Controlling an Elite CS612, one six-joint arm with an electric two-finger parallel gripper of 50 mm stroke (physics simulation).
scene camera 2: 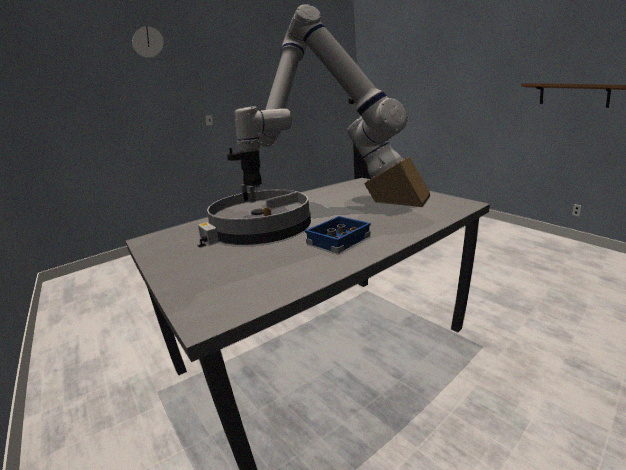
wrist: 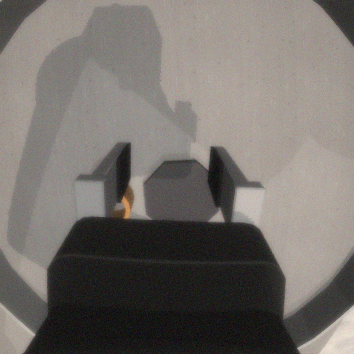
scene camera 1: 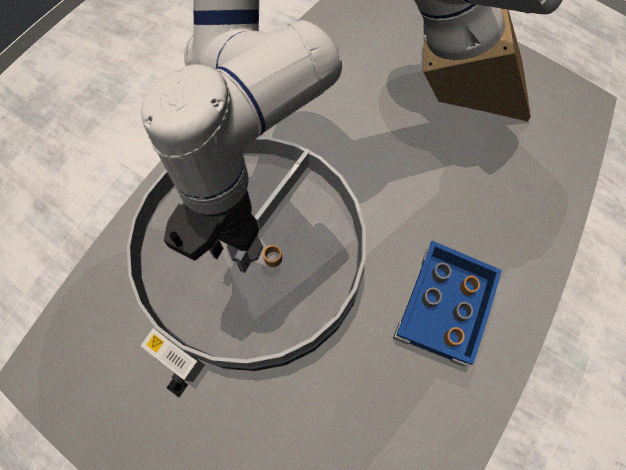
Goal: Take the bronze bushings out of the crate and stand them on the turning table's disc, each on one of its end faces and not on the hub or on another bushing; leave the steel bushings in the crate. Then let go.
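Frame: origin at the arm's base, x ahead, y right, z down, level; millimetres.
Seen in the pictures: gripper, between the fingertips: (scene camera 2: pixel 249 201) (wrist: pixel 169 162) (scene camera 1: pixel 232 259); arm's base, origin of its link: (scene camera 2: pixel 387 169) (scene camera 1: pixel 465 31).
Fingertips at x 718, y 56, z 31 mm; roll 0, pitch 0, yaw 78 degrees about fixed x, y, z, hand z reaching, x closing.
Observation:
Pixels of each thing's top centre, then the offset from my fingertips to it. "spot": a spot on its surface instead.
- turning table's grey disc, centre of its top: (wrist: pixel 181 198) (scene camera 1: pixel 244 246) (scene camera 2: pixel 258 210) dz +55, dx -42, dy +20 mm
- dark hub, centre of its top: (wrist: pixel 181 198) (scene camera 1: pixel 244 246) dz +55, dx -42, dy +20 mm
- blue crate, centre of its top: (scene camera 1: pixel 452 300) (scene camera 2: pixel 338 226) dz +66, dx -187, dy -335 mm
- straight bar, a spot on its surface: (scene camera 1: pixel 283 188) spot: dz +27, dx -163, dy +26 mm
- white box, a spot on its surface: (scene camera 1: pixel 174 358) spot: dz +58, dx +189, dy -14 mm
One bronze bushing (scene camera 1: pixel 272 263) (scene camera 2: pixel 266 211) (wrist: pixel 129 202) stands upright on the turning table's grey disc (scene camera 1: pixel 176 303) (wrist: pixel 280 100), beside the dark hub (wrist: pixel 177 197). In the wrist view the left finger hides part of it. My gripper (scene camera 1: pixel 230 257) (scene camera 2: pixel 248 196) (wrist: pixel 169 162) is open and empty, above the disc by the hub. The blue crate (scene camera 1: pixel 423 324) (scene camera 2: pixel 321 240) holds a bronze bushing (scene camera 1: pixel 471 291) near its back right and another bronze bushing (scene camera 1: pixel 454 344) near its front right. Steel bushings (scene camera 1: pixel 442 279) (scene camera 1: pixel 432 304) (scene camera 1: pixel 463 318) stand among them.
A raised wall (scene camera 1: pixel 362 237) (scene camera 2: pixel 273 225) rings the disc. A straight bar (scene camera 1: pixel 283 188) runs inward from it. A white box (scene camera 1: pixel 174 358) (scene camera 2: pixel 207 233) with a warning label sits outside the wall. The arm's wooden base (scene camera 1: pixel 475 88) (scene camera 2: pixel 396 189) stands behind the crate.

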